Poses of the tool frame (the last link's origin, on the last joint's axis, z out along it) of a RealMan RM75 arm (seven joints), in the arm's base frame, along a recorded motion.
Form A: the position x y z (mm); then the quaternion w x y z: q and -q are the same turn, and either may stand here.
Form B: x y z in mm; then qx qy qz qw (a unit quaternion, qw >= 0). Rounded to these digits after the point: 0 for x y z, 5 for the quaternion.
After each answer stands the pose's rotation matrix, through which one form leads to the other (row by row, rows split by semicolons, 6 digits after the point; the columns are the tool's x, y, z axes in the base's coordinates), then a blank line. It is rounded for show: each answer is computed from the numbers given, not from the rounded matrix.
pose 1, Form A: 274 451 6 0.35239 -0.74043 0.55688 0.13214
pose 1, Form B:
274 451 6 -0.74043 0.55688 0.13214 0.35239
0.344842 -0.917799 0.196799; -0.731538 -0.131405 0.669018; -0.588164 -0.374671 -0.716718

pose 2, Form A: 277 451 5 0.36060 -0.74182 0.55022 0.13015
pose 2, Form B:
277 451 5 -0.74182 0.55022 0.13015 0.36060
0.360644 -0.910183 0.203721; -0.722457 -0.134460 0.678216; -0.589908 -0.391774 -0.706060

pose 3, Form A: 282 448 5 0.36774 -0.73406 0.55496 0.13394
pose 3, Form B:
282 448 5 -0.73406 0.55496 0.13394 0.36774
0.348157 -0.913261 0.211523; -0.716240 -0.113571 0.688551; -0.604804 -0.391225 -0.693654

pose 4, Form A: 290 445 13 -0.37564 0.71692 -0.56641 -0.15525
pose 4, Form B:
290 445 13 -0.71692 0.56641 0.15525 0.37564
0.310156 -0.928775 0.202928; -0.695503 -0.076151 0.714476; -0.648135 -0.362736 -0.669585

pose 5, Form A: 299 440 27 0.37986 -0.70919 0.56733 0.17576
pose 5, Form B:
299 440 27 -0.70919 0.56733 0.17576 0.37986
0.294489 -0.938219 0.181718; -0.671162 -0.067685 0.738214; -0.680307 -0.339358 -0.649629

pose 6, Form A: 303 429 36 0.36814 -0.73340 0.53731 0.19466
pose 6, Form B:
303 429 36 -0.73340 0.53731 0.19466 0.36814
0.346809 -0.931453 0.110084; -0.644804 -0.151539 0.749175; -0.681140 -0.330803 -0.653160

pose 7, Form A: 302 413 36 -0.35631 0.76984 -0.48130 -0.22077
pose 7, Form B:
302 413 36 -0.76984 0.48130 0.22077 0.35631
0.439222 -0.898374 0.003069; -0.583723 -0.282787 0.761117; -0.682899 -0.336090 -0.648607

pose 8, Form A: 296 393 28 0.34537 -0.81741 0.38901 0.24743
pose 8, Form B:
296 393 28 -0.81741 0.38901 0.24743 0.34537
0.574895 -0.806879 -0.135800; -0.465056 -0.458776 0.757131; -0.673215 -0.372116 -0.638992

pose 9, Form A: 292 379 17 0.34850 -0.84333 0.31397 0.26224
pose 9, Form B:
292 379 17 -0.84333 0.31397 0.26224 0.34850
0.665308 -0.712339 -0.223472; -0.346778 -0.559943 0.752468; -0.661144 -0.423128 -0.619558

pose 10, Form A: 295 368 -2 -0.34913 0.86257 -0.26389 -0.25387
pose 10, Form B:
295 368 -2 -0.86257 0.26389 0.25387 0.34913
0.731826 -0.632510 -0.253696; -0.277978 -0.616943 0.736281; -0.622221 -0.468307 -0.627319

